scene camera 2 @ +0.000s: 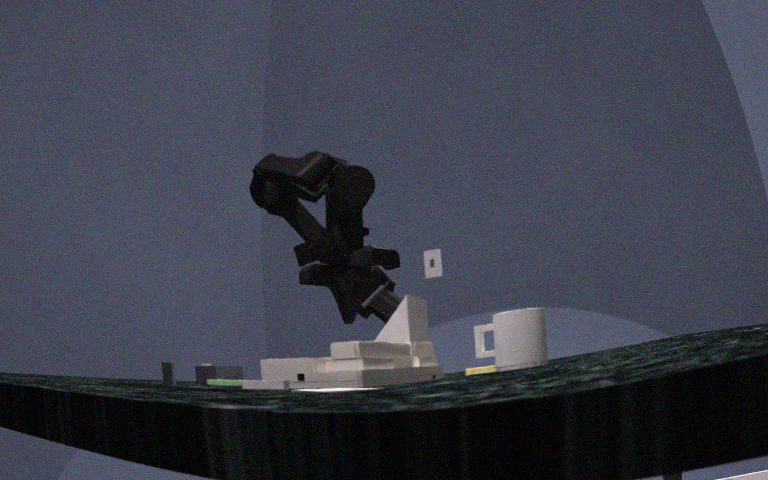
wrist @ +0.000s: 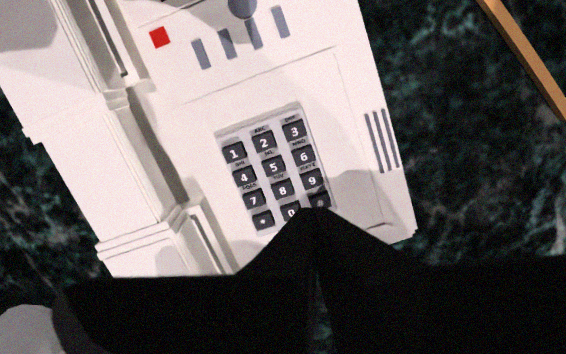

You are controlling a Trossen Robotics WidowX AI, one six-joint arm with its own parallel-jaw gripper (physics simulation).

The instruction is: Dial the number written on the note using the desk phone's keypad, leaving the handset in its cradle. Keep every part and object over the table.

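Places are measured from the arm's base along level axes (x ahead, y left, z up), in metres.
Where they show: gripper, fingertip midpoint: (scene camera 2: 348,323) (wrist: 311,220); arm's base, origin of the base link: (scene camera 2: 402,317).
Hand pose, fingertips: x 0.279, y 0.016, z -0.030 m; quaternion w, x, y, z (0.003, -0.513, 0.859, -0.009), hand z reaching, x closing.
Note:
Each offset is from my fingertips to the top centre of the thing.
The white desk phone {dx +0.046, dy +0.026, dz -0.055 m} (scene camera 2: 339,378) (wrist: 300,80) stands on the table. Its keypad {dx +0.005, dy +0.013, dz -0.067 m} (wrist: 273,166) of dark keys faces up. The white handset {dx +0.051, dy +0.078, dz -0.037 m} (wrist: 100,175) lies in its cradle on the left side of the phone in the wrist view. My gripper (scene camera 2: 349,322) (wrist: 311,220) is shut and empty, its tips a little above the phone in the scene view. In the wrist view the tips cover the lower edges of the 0 key {dx -0.022, dy +0.019, dz -0.067 m} (wrist: 290,211) and the # key {dx -0.025, dy +0.002, dz -0.067 m} (wrist: 320,201). A green note {dx +0.004, dy -0.233, dz -0.087 m} (scene camera 2: 224,382) lies left of the phone in the scene view; its writing cannot be read.
A white mug {dx -0.036, dy +0.238, dz -0.011 m} (scene camera 2: 519,338) stands right of the phone, by a yellow pad {dx -0.143, dy +0.180, dz -0.085 m} (scene camera 2: 480,370). A tall white wedge (scene camera 2: 416,319) rises at the phone's right end. A dark box {dx -0.056, dy -0.316, dz -0.056 m} (scene camera 2: 226,372) and small dark block {dx +0.240, dy -0.171, dz -0.064 m} (scene camera 2: 167,374) stand left. An orange-brown strip {dx +0.016, dy -0.133, dz -0.090 m} (wrist: 530,57) lies upper right in the wrist view.

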